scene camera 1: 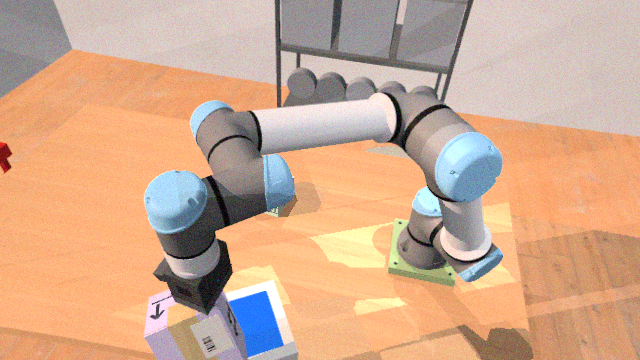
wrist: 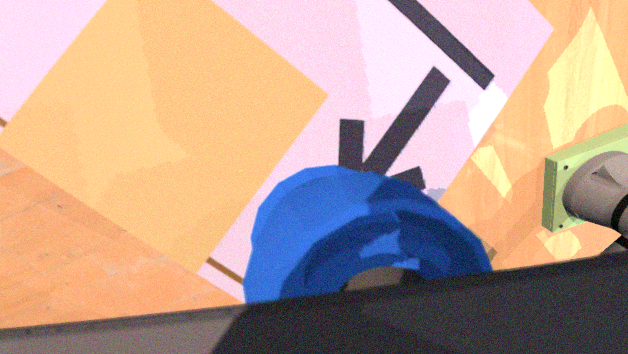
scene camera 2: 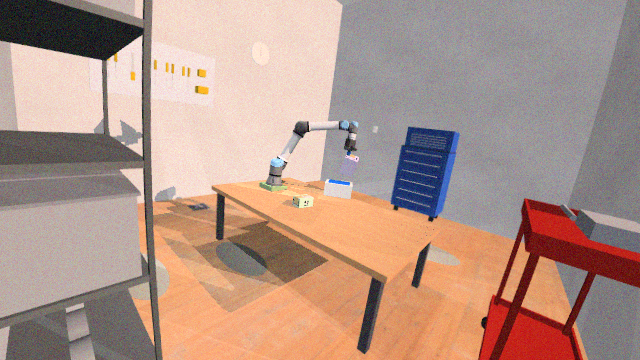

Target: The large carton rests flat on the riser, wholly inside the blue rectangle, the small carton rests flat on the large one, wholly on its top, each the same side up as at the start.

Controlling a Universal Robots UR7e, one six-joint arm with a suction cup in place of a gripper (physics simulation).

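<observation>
The large lilac carton hangs from my gripper's blue suction cup, which is on its top face. It is in the air above the riser, with a gap below it in scene camera 2, and looks slightly tilted there. Its lower part is cut off in scene camera 1. The blue rectangle shows on the riser's top, partly hidden by the carton in scene camera 1. The small pale green carton rests on the table, mostly hidden behind the arm in scene camera 1.
The arm's green base plate is on the wooden table. A grey shelf rack, a blue tool cabinet and a red cart stand around the table.
</observation>
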